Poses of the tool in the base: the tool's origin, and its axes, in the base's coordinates. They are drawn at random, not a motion.
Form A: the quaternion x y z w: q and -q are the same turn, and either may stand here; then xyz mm.
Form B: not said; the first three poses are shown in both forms.
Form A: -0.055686, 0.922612, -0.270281, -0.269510, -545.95, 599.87, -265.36
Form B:
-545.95, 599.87, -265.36
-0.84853, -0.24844, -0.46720
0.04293, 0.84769, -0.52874
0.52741, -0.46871, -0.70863

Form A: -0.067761, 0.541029, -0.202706, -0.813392, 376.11, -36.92, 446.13
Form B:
376.11, -36.92, 446.13
0.33240, -0.40308, -0.85267
0.25644, 0.90864, -0.32957
0.90761, -0.10911, 0.40539

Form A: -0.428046, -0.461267, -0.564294, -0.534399, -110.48, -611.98, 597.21
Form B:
-110.48, -611.98, 597.21
-0.06239, -0.20823, 0.97609
0.99800, -0.00330, 0.06309
-0.00991, 0.97807, 0.20802

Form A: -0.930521, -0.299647, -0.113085, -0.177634, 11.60, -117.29, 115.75
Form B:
11.60, -117.29, 115.75
0.79485, 0.51748, 0.31691
0.59783, -0.75732, -0.26281
0.10400, 0.39836, -0.91132

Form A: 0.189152, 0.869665, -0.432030, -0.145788, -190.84, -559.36, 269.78
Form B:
-190.84, -559.36, 269.78
-0.88593, 0.20303, -0.41701
0.45497, 0.55514, -0.69629
0.09013, -0.80660, -0.58419

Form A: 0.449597, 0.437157, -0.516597, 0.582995, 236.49, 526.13, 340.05
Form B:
236.49, 526.13, 340.05
0.08404, 0.99544, 0.04520
-0.20926, 0.06198, -0.97589
-0.97424, 0.07256, 0.21351

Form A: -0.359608, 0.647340, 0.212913, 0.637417, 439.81, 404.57, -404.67
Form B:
439.81, 404.57, -404.67
0.07124, -0.73701, 0.67212
-0.19415, 0.65070, 0.73410
-0.97838, -0.18279, -0.09673

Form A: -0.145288, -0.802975, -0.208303, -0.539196, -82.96, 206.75, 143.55
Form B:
-82.96, 206.75, 143.55
-0.37632, 0.00869, 0.92645
0.45796, 0.87100, 0.17785
-0.80539, 0.49120, -0.33176

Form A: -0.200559, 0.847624, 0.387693, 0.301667, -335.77, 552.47, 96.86
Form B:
-335.77, 552.47, 96.86
-0.73755, -0.57391, 0.35589
-0.10609, 0.61894, 0.77824
-0.66691, 0.53623, -0.51738

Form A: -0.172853, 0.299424, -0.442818, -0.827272, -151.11, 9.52, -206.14
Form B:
-151.11, 9.52, -206.14
0.42851, -0.83617, -0.34233
0.62915, 0.54807, -0.55117
0.64850, 0.02081, 0.76093

